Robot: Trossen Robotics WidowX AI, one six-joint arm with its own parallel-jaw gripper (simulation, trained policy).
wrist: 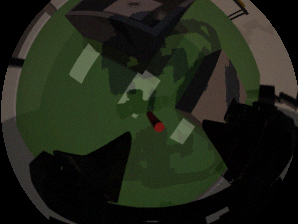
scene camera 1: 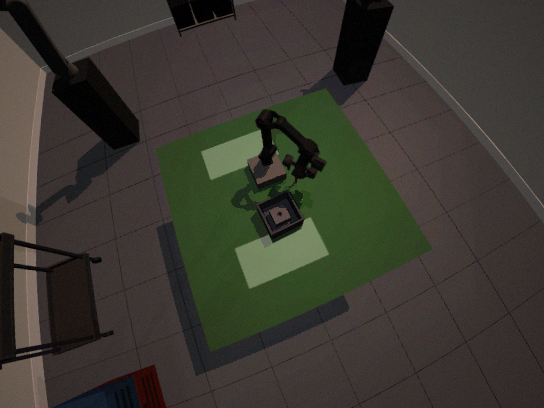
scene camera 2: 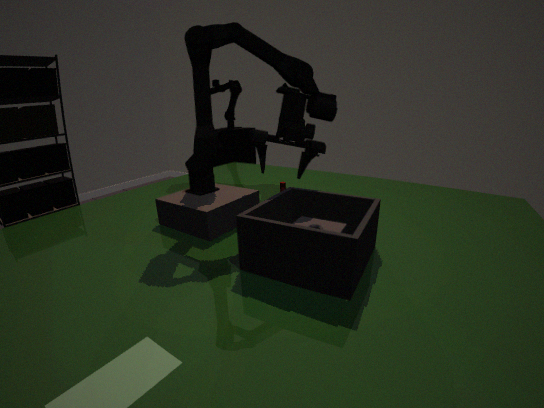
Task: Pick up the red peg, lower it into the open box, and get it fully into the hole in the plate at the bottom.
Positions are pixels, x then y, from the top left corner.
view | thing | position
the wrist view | gripper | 167, 130
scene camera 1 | dark box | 284, 197
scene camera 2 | gripper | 280, 176
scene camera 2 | dark box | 269, 245
